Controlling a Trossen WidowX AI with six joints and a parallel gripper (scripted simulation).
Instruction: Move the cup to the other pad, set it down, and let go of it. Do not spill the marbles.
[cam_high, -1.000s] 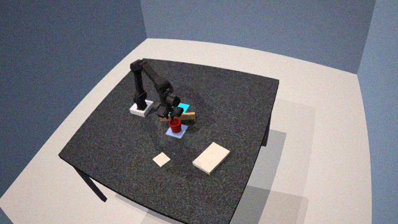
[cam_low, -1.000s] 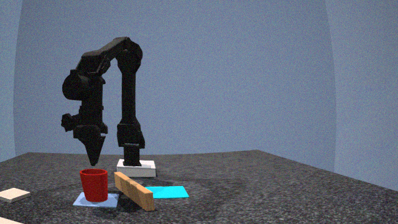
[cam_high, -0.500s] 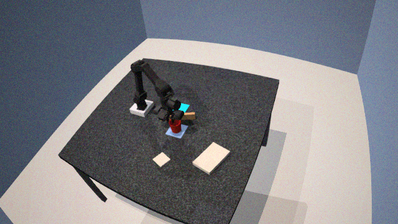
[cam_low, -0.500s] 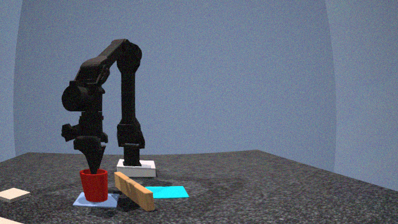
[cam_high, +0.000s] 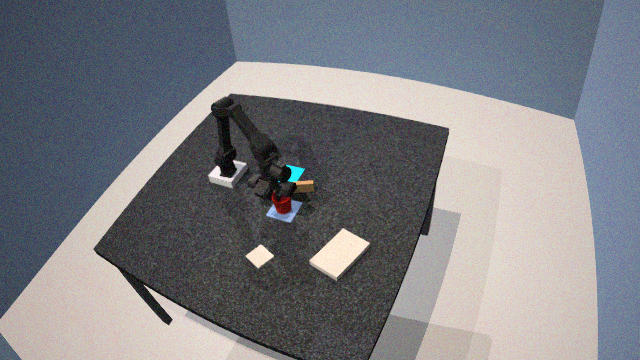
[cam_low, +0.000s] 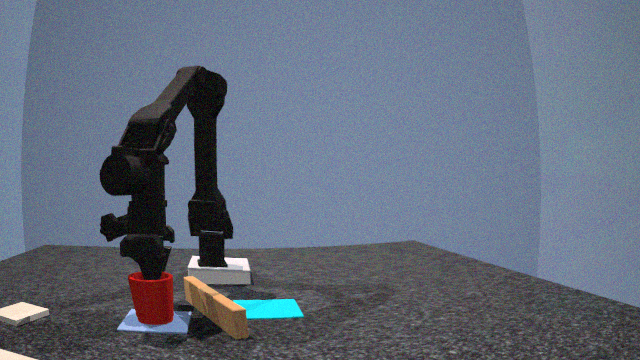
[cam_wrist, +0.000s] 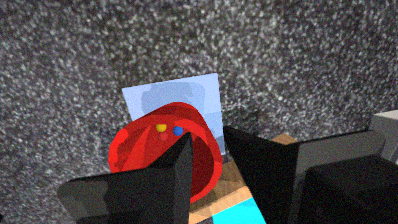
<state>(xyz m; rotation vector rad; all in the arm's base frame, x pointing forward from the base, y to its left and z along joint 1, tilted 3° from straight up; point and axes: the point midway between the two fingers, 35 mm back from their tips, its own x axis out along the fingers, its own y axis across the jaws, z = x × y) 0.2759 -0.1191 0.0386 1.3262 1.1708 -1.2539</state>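
Right now my gripper tip is 3 cm short of the light blue pad and 5 cm above it. Round my gripper tip: red cup 3 cm ahead; cyan pad 2 cm behind, 19 cm to the left, 5 cm below; wooden bar 9 cm to the left, 3 cm below.
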